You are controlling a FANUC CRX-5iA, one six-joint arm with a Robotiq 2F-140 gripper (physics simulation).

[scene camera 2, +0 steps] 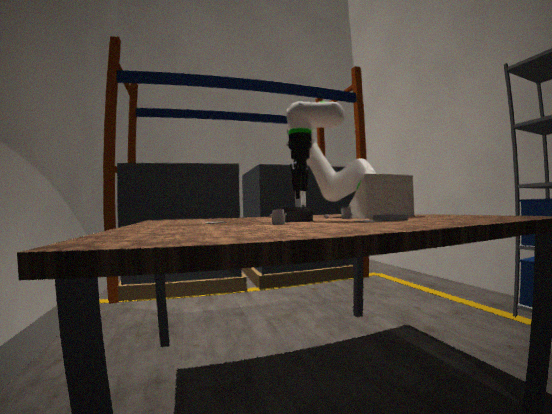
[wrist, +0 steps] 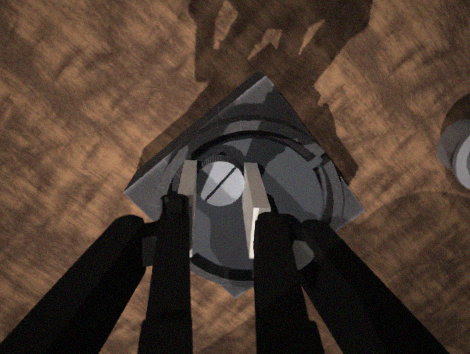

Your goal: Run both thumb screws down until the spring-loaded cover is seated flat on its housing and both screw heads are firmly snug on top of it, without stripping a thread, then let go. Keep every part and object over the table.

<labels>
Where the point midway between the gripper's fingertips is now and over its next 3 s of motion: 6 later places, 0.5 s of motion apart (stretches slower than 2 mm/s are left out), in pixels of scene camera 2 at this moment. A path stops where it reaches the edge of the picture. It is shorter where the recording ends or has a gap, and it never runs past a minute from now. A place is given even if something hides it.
My gripper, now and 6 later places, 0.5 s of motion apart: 300, 207; 300, 202; 289, 200; 285, 204; 285, 207; 285, 203; 285, 202
</labels>
